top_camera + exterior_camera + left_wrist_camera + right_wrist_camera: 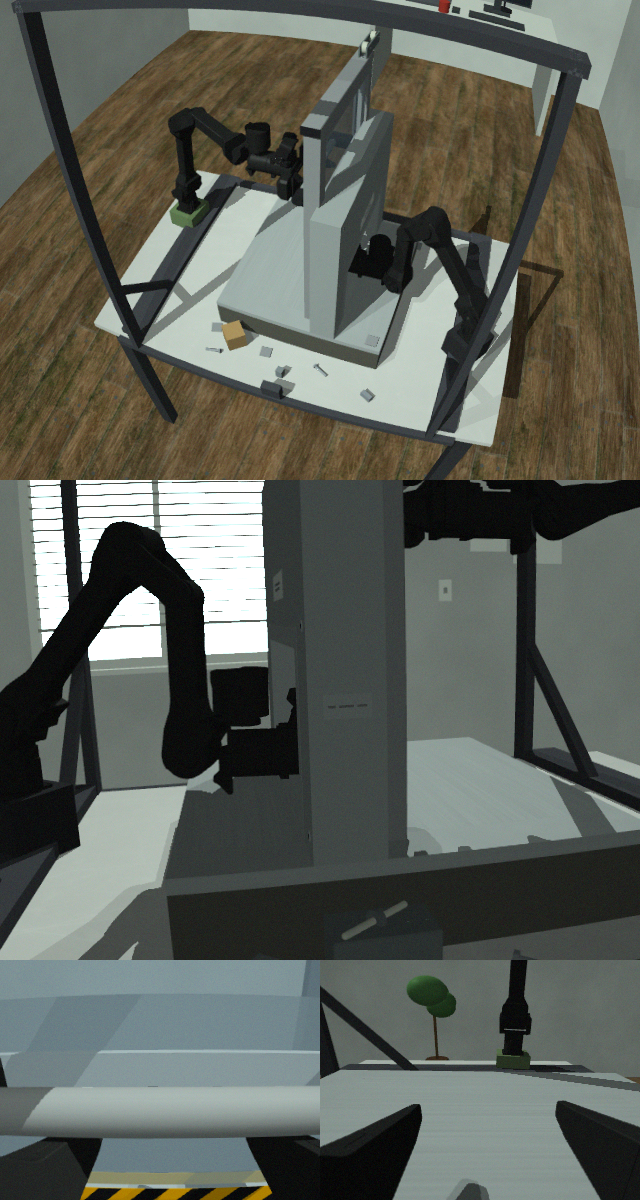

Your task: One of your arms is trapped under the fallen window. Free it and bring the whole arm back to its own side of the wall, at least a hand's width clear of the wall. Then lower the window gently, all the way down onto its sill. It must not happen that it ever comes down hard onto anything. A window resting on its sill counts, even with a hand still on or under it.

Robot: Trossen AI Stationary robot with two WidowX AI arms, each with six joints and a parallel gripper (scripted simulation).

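Right now my left hand is 60 mm below the window sash, 30 mm to the left of it and 10 mm short of it. Also, from my left hand: box 390 mm below, 300 mm behind, 80 mm to the left.
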